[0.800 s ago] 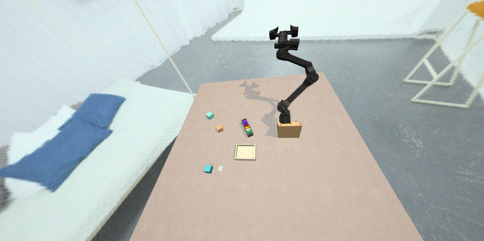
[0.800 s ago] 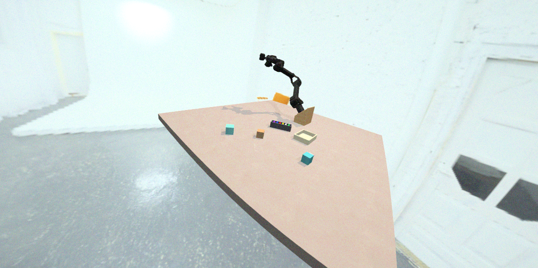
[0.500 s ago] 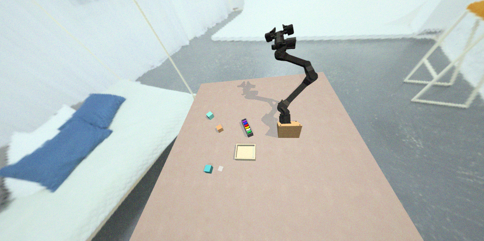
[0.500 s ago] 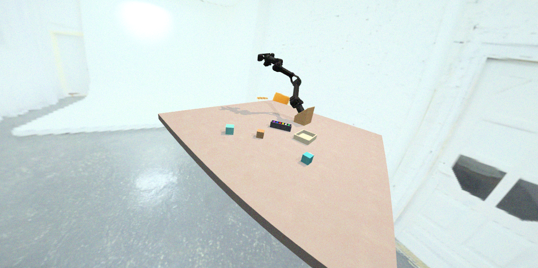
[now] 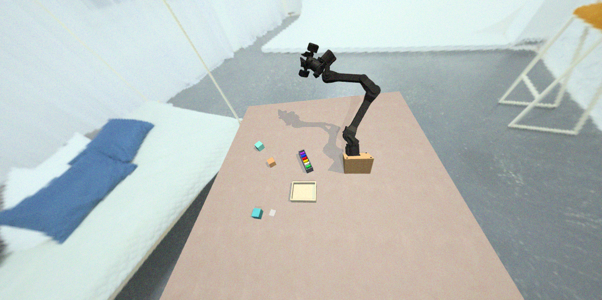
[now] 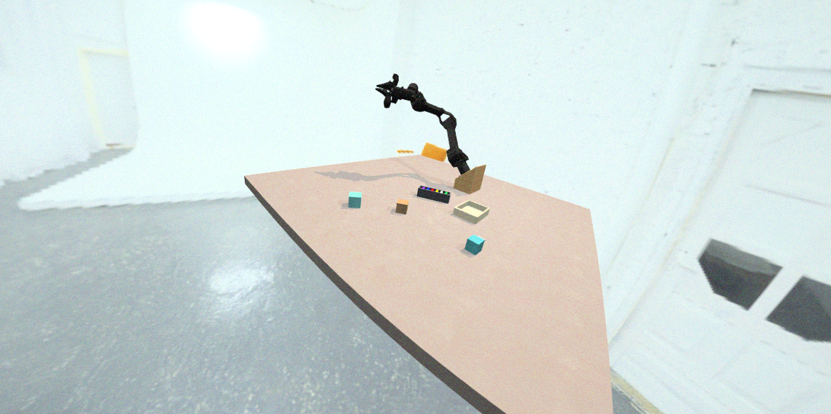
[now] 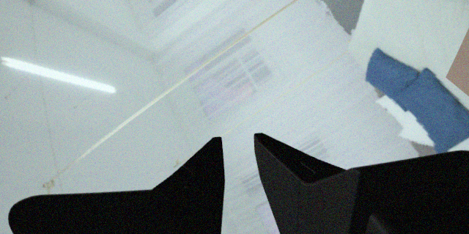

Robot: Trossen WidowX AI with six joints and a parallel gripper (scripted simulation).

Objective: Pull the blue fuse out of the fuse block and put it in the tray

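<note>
Now: the blue fuse 5 cm ahead of my gripper tip, 44 cm to the left of it and 43 cm below it. From my gripper tip the other things lie so: yellow fuse (3 cm ahead, 48 cm to the left, 43 cm below); purple fuse (5 cm ahead, 42 cm to the left, 43 cm below); red fuse (4 cm ahead, 46 cm to the left, 43 cm below).
</note>
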